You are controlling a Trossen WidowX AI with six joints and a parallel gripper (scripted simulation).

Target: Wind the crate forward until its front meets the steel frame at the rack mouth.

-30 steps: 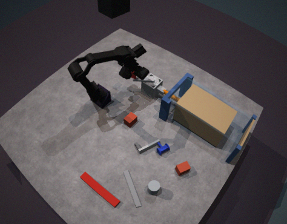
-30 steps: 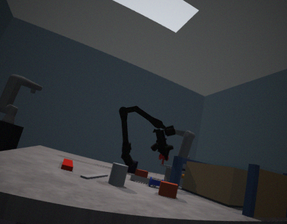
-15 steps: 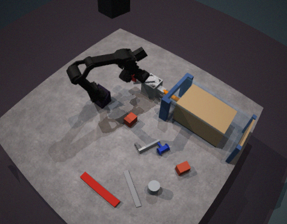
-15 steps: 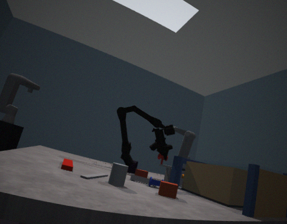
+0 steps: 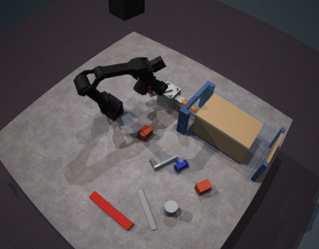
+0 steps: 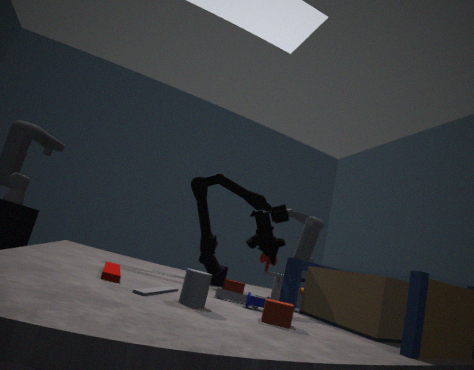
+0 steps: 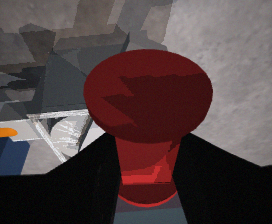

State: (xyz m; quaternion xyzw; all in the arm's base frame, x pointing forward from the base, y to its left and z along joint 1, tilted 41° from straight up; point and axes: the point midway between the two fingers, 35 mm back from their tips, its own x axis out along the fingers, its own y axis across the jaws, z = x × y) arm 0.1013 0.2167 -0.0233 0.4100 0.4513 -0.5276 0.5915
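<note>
My gripper tip is now 10 mm short of the winch handle with red knob, 20 mm to the right of it and 30 mm above it. From my gripper tip the other things lie so: blue t-shaped piece (350 mm ahead, 170 mm to the right, 120 mm below); grey strip (400 mm ahead, 430 mm to the right, 130 mm below); grey winch (20 mm ahead, 70 mm to the left, 100 mm below).
</note>
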